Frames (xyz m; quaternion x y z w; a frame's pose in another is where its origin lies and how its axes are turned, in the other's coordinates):
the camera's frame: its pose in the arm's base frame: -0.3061 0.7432 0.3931 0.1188 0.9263 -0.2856 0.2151
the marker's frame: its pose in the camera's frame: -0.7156 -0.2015 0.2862 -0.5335 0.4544 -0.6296 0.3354
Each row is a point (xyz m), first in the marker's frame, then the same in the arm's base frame.
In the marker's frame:
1: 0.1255 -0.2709 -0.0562
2: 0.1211 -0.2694 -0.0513
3: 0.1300 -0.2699 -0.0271
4: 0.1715 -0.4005 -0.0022
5: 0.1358 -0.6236 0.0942
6: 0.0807 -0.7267 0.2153
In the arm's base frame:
1: 0.5016 0.1631 0.4206
2: 0.4965 0.1673 0.4190
3: 0.4742 0.1564 0.4120
4: 0.5000 0.0826 0.2967
5: 0.4951 0.0549 0.0526
6: 0.4222 0.0725 -0.0981

